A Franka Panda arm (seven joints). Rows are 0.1 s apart.
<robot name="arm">
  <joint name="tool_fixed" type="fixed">
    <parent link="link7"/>
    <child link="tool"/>
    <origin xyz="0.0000 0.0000 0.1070" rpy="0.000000 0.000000 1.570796"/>
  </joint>
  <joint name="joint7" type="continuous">
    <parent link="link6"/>
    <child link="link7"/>
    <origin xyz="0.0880 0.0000 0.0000" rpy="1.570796 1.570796 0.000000"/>
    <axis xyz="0 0 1"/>
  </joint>
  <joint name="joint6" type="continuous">
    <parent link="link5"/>
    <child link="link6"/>
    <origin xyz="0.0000 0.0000 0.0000" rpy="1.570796 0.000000 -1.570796"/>
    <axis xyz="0 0 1"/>
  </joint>
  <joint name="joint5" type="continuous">
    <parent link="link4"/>
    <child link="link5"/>
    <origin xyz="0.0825 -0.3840 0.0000" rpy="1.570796 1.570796 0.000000"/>
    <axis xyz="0 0 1"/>
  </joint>
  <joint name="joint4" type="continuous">
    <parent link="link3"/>
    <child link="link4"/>
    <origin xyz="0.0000 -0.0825 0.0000" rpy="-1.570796 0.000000 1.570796"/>
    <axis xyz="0 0 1"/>
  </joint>
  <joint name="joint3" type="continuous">
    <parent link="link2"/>
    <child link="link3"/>
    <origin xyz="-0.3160 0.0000 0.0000" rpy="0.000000 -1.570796 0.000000"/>
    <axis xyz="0 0 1"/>
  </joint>
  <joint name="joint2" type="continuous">
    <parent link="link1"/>
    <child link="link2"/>
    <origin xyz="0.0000 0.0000 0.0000" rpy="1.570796 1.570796 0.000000"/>
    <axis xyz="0 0 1"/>
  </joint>
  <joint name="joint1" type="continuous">
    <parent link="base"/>
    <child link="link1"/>
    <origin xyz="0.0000 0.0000 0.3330" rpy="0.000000 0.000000 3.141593"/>
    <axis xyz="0 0 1"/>
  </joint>
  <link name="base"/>
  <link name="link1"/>
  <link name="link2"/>
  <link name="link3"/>
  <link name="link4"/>
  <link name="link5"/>
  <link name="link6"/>
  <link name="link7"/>
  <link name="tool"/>
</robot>
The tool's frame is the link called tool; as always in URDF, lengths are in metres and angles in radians. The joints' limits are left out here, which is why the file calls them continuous.
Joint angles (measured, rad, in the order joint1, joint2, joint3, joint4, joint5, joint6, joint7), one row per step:
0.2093, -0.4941, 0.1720, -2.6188, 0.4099, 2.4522, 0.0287
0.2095, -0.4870, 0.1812, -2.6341, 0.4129, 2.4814, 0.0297
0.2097, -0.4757, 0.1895, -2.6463, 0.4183, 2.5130, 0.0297
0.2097, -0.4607, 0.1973, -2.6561, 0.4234, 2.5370, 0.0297
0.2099, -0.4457, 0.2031, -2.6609, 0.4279, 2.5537, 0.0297
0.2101, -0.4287, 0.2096, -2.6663, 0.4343, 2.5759, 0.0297
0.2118, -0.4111, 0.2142, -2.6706, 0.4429, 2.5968, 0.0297
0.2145, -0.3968, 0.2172, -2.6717, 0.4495, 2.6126, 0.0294
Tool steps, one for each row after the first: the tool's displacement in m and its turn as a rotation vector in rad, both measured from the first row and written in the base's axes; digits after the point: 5 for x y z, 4 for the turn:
-0.00114, 0.00147, -0.00731, -0.0046, -0.0066, -0.0031
-0.00114, 0.00287, -0.01447, -0.0067, -0.0139, -0.0076
-0.00101, 0.00439, -0.02278, -0.0098, -0.0126, -0.0105
-0.00036, 0.00593, -0.02945, -0.0117, -0.0089, -0.0123
0.00051, 0.00750, -0.03663, -0.0126, -0.0076, -0.0162
0.00145, 0.00899, -0.04365, -0.0110, -0.0046, -0.0213
0.00245, 0.01075, -0.04836, -0.0092, -0.0035, -0.0239

